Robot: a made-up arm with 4 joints.
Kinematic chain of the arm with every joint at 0, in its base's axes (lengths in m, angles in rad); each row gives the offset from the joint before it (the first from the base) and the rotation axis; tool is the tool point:
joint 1: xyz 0 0 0.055 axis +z
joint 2: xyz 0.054 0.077 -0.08 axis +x
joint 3: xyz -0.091 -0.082 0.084 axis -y
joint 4: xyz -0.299 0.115 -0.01 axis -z
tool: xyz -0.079 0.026 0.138
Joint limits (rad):
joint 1: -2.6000..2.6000
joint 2: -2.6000..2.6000
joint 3: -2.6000..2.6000
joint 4: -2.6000..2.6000
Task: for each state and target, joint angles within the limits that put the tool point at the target. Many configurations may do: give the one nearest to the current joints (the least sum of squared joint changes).
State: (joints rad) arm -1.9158 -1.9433 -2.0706 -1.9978
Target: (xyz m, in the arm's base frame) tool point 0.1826 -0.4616 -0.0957
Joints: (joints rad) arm -2.4882 -1.8408 -1.7054 -1.3576
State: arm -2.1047 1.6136 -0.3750 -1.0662
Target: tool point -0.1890 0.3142 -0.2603
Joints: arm -1.7907 2.1771 -0.6220 -0.7969
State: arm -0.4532 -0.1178 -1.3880 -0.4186
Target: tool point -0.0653 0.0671 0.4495
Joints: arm -0.5083 0.1058 -1.1090 -0.7229
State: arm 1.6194 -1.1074 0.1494 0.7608
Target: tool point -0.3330 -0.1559 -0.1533
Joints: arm 0.6954 -0.8994 0.8137 0.8918
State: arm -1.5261 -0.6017 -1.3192 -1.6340
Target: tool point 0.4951 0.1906 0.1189
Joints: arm -1.3846 -1.2929 -1.0825 -0.9529
